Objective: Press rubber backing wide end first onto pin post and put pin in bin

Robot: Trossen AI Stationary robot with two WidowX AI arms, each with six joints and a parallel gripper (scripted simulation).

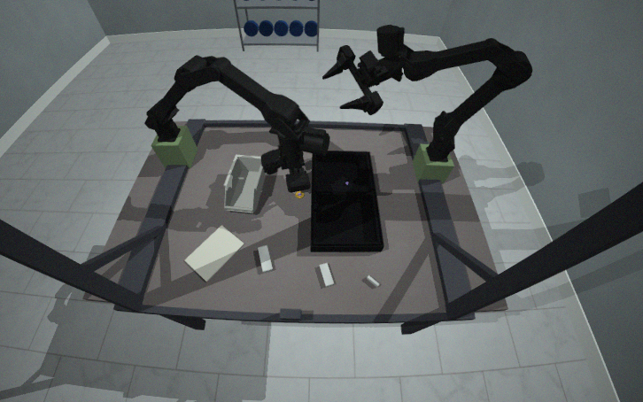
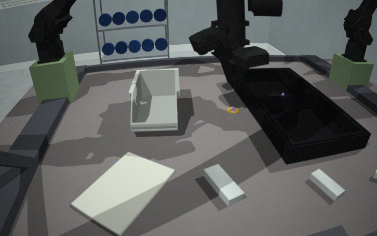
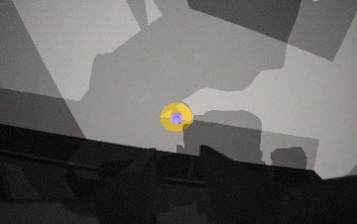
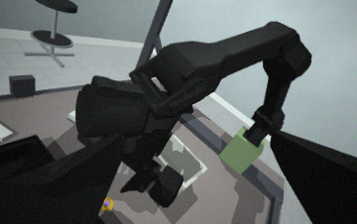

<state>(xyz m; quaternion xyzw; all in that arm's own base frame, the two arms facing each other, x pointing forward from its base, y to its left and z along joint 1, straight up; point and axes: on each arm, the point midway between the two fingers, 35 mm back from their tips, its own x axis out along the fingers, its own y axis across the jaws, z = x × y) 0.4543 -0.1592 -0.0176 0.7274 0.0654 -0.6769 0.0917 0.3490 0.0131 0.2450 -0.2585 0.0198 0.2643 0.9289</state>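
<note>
My left gripper is now 10 mm to the left of the yellow pin and 100 mm above it. The rest, counted from my left hand: cream flat plate (230 mm behind, 220 mm to the left, 100 mm below); then black tray (10 mm behind, 150 mm to the right, 80 mm below); then white bin (170 mm to the left, 60 mm below).
</note>
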